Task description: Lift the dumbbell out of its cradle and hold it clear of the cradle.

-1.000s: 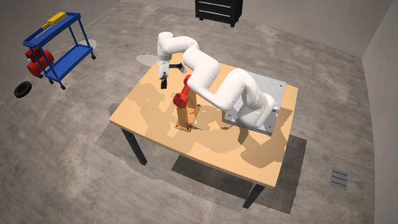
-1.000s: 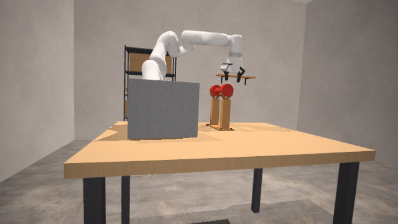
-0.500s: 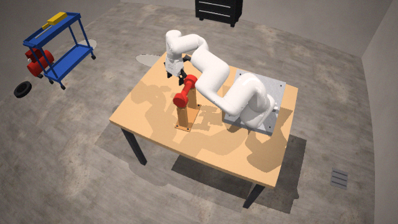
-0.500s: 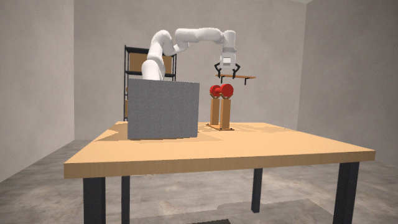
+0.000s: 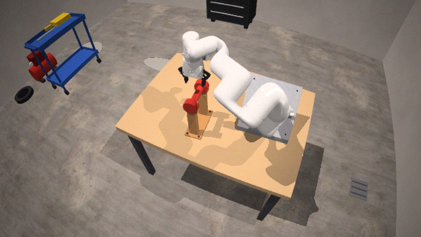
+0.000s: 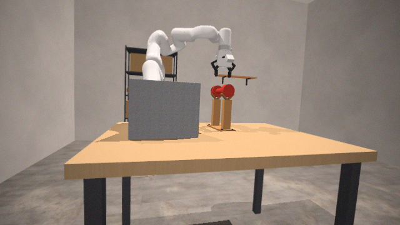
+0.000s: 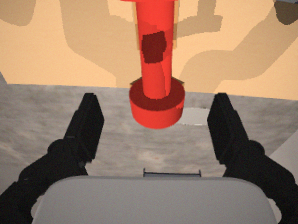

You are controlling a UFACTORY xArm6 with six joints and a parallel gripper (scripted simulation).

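The red dumbbell is 10 cm below my hand. Round my hand: wooden cradle 24 cm below.
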